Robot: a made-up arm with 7 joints. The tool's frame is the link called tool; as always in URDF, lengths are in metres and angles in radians. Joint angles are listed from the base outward.
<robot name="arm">
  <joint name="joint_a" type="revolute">
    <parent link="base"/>
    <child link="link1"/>
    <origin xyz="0 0 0.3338"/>
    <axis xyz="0 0 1"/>
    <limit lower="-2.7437" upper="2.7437"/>
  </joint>
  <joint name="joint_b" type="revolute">
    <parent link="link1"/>
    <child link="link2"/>
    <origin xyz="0 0 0"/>
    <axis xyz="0 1 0"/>
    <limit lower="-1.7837" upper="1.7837"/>
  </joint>
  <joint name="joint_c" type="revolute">
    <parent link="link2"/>
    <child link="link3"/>
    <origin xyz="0 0 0.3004"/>
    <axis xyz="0 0 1"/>
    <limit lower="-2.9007" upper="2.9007"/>
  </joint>
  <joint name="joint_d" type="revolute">
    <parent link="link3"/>
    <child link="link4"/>
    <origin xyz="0.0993 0 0"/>
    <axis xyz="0 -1 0"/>
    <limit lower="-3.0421" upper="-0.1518"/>
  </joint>
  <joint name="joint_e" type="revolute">
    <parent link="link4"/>
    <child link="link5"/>
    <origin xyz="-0.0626 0 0.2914"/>
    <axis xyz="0 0 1"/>
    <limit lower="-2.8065" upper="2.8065"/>
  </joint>
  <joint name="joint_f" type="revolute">
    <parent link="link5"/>
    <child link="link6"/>
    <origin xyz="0 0 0"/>
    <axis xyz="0 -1 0"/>
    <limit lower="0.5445" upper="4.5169"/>
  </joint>
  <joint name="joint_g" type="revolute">
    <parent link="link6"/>
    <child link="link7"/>
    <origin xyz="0.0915 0 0"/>
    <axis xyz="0 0 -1"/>
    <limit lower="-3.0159" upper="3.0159"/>
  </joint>
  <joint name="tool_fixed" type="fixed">
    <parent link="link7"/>
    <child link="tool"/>
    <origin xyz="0 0 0" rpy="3.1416 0 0"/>
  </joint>
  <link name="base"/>
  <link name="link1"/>
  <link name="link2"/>
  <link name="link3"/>
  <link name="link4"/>
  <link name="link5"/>
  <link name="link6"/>
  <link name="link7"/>
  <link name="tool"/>
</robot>
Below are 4 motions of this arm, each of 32 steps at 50 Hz.
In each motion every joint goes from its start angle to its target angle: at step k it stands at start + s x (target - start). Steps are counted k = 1, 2, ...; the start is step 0. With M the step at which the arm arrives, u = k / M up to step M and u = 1 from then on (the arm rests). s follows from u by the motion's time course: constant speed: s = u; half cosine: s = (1 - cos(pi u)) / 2; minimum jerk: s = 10 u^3 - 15 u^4 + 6 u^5.
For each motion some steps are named. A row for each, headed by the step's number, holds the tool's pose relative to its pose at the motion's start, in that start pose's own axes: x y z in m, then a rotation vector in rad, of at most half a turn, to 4 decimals.
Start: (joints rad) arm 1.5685 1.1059 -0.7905 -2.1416 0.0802 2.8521 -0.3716
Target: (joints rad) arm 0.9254 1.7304 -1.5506 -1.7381 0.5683 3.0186 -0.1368
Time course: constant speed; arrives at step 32
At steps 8, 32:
8: -0.0503 0.1132 0.0659 -0.1527 -0.0965 0.3379
32: -0.2464 0.3072 0.1463 -0.8263 -0.2486 0.8559

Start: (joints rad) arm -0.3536 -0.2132 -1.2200 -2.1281 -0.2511 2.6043 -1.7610
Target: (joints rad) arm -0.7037 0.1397 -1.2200 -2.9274 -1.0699 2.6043 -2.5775
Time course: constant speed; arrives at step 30
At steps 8, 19, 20, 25, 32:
8: 0.0229 -0.0554 0.0697 0.2980 -0.0711 -0.3962
19: 0.0500 -0.1634 0.1413 0.7120 0.0552 -0.9156
20: 0.0527 -0.1745 0.1457 0.7466 0.0801 -0.9603
25: 0.0675 -0.2314 0.1619 0.9037 0.2381 -1.1754
32: 0.0856 -0.2886 0.1674 1.0245 0.4496 -1.3735

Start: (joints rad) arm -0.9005 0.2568 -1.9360 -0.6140 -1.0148 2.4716 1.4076
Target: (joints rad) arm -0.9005 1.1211 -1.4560 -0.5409 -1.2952 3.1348 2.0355
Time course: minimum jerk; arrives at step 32
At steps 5, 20, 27, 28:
5: -0.0028 -0.0131 -0.0168 0.0484 0.0100 0.0072
20: -0.1499 -0.1444 -0.4409 1.1741 -0.1109 0.0911
27: -0.2237 -0.1121 -0.5753 1.5259 -0.3171 0.0527
28: -0.2279 -0.1092 -0.5822 1.5441 -0.3311 0.0491

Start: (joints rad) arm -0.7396 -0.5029 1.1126 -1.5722 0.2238 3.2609 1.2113
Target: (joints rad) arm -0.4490 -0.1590 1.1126 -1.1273 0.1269 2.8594 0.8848
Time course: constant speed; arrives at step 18
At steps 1, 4, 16, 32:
1: 0.0044 -0.0057 0.0001 0.0035 -0.0168 -0.0009
4: 0.0185 -0.0215 0.0002 0.0151 -0.0662 -0.0048
16: 0.0853 -0.0609 0.0041 0.0720 -0.2455 -0.0339
32: 0.0973 -0.0634 0.0059 0.0822 -0.2727 -0.0402

